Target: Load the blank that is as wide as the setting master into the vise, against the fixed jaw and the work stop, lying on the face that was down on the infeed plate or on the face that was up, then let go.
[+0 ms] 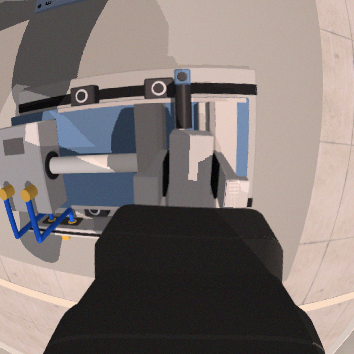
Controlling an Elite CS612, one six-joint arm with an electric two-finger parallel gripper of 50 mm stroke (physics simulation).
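Frame: origin at the arm's base, x left, y back, z up, level; millimetres.
Where they show: gripper, fingertip midpoint: (189, 164).
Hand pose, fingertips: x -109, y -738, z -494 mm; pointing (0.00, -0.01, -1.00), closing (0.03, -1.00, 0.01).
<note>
Things, the pixels of their top centre, and the offset from my fingertips. "spot": a spot on its surface instead.
- blank at its top centre: (189, 178) dx -7, dy +0, dz +10 mm
- work stop at its top centre: (182, 106) dx +42, dy +8, dz -10 mm
- blue bed at its top centre: (112, 158) dx -10, dy +74, dz -46 mm
- grey cylinder housing at a spot on its surface: (30, 167) spot: dx -13, dy +148, dz -10 mm
- pale rod at its top centre: (89, 165) dx -11, dy +87, dz -20 mm
- blue edge at a spot on its surface: (60, 4) spot: dx +189, dy +180, dz -100 mm
My gripper (189, 164) is shut on a grey blank, one black-padded finger on its left side and one on its right. The blank (180, 162) is a plain block, partly sunlit, its near end hidden by the black gripper body. It is between the vise's dark grey moving jaw (149, 120) on the left and the pale fixed jaw (226, 122) on the right. Its far end is at the tip of the work stop (183, 106), a dark rod on a blue block. Whether it touches the stop, the fixed jaw or the vise floor cannot be told. The setting master does not show.
The vise has a blue bed (90, 185). A grey cylinder housing (30, 167) with a pale rod (95, 163) and blue hoses (34, 220) stands at the left. Dark clamps with white rings (81, 96) (158, 88) sit along the far rail. A blue edge (60, 4) shows at the top left.
</note>
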